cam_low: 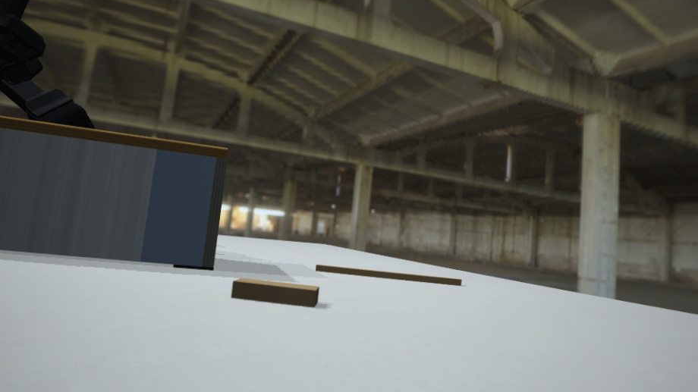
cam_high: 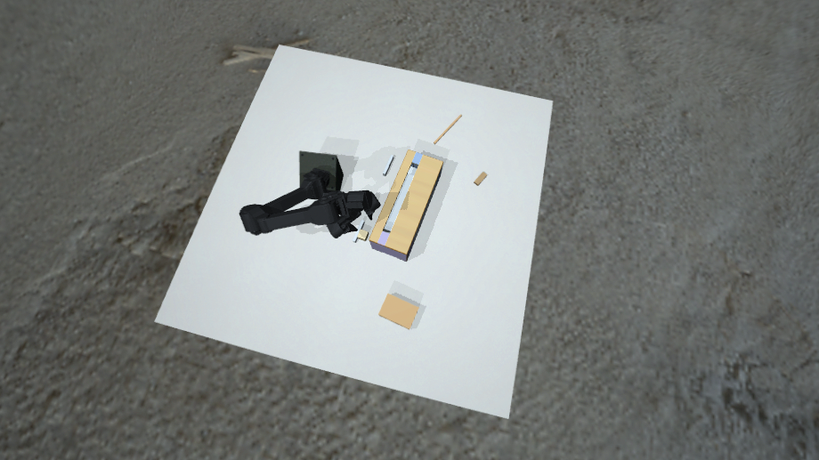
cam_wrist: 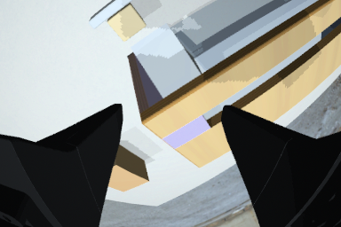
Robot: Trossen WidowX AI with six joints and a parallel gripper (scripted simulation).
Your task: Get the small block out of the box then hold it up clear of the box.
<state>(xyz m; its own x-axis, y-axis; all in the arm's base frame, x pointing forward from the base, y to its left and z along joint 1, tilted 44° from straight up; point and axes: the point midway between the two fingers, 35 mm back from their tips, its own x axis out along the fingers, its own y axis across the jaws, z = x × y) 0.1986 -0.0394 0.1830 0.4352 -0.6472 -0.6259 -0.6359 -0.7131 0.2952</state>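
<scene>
The pale yellow block is 150 mm below my gripper tip and 20 mm behind it. From my gripper tip the other things lie so: flat tan plate 250 mm to the right, 180 mm ahead, 130 mm below; small brown piece 380 mm ahead, 340 mm to the left, 160 mm below; long box 140 mm to the left, 100 mm below, 80 mm ahead.
</scene>
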